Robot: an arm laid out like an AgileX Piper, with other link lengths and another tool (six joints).
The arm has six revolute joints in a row. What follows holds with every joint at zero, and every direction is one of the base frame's.
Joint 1 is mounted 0.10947 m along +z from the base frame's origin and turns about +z.
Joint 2 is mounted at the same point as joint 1 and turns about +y.
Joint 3 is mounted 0.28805 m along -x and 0.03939 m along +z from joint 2 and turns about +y.
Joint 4 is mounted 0.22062 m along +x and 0.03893 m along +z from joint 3 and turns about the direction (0.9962, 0, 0.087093).
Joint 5 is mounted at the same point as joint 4 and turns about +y.
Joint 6 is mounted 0.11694 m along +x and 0.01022 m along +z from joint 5 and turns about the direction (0.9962, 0, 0.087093).
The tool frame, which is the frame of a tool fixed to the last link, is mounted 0.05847 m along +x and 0.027 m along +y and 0.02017 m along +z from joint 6; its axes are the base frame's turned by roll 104.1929, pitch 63.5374 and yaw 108.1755 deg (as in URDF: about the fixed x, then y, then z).
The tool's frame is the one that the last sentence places.
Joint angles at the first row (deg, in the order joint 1, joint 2, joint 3, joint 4, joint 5, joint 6):
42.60 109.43 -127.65 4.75 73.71 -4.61
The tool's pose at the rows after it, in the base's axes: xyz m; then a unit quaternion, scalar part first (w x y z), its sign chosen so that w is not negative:
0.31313 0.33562 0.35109 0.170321 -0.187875 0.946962 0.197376
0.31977 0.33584 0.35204 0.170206 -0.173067 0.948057 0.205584
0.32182 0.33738 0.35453 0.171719 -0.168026 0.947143 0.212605
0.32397 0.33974 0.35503 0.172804 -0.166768 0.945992 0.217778
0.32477 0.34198 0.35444 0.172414 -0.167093 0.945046 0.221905
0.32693 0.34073 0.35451 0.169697 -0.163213 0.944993 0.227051
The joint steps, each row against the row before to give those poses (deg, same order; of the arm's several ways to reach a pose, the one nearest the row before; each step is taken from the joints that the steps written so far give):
-0.78 1.03 -2.01 -0.11 0.00 0.76
-0.63 0.94 -1.40 0.39 0.00 1.33
-0.14 0.51 -1.10 0.38 0.00 0.60
-0.08 0.61 -0.84 0.41 -0.21 0.15
0.00 0.31 -0.12 0.43 -0.42 0.00
-0.57 0.09 -0.01 0.81 -0.10 0.02

